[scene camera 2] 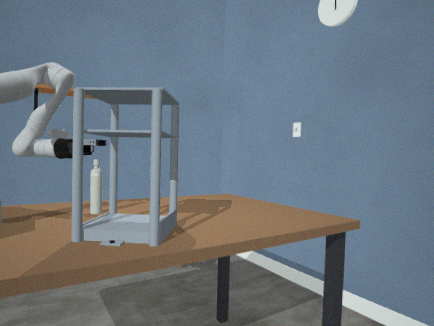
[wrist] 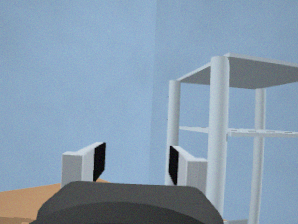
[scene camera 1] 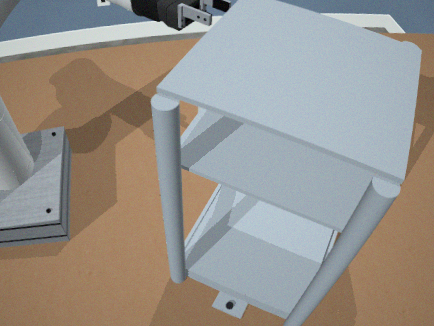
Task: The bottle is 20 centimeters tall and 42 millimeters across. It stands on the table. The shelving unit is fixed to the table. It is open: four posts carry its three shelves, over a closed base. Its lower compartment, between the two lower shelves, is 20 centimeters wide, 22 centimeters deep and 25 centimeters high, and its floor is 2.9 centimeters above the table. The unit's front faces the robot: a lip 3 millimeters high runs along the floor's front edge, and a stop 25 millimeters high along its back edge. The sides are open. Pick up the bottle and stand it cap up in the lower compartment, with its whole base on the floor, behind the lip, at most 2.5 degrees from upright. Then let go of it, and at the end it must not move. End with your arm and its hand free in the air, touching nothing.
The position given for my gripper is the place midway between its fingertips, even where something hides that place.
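Note:
My gripper (wrist: pixel 137 157) is there in the wrist view. As for the shelving unit (scene camera 1: pixel 289 104), scene camera 1 gives me one sight of it, and I can see the unit (scene camera 2: pixel 152 229) in scene camera 2 too.

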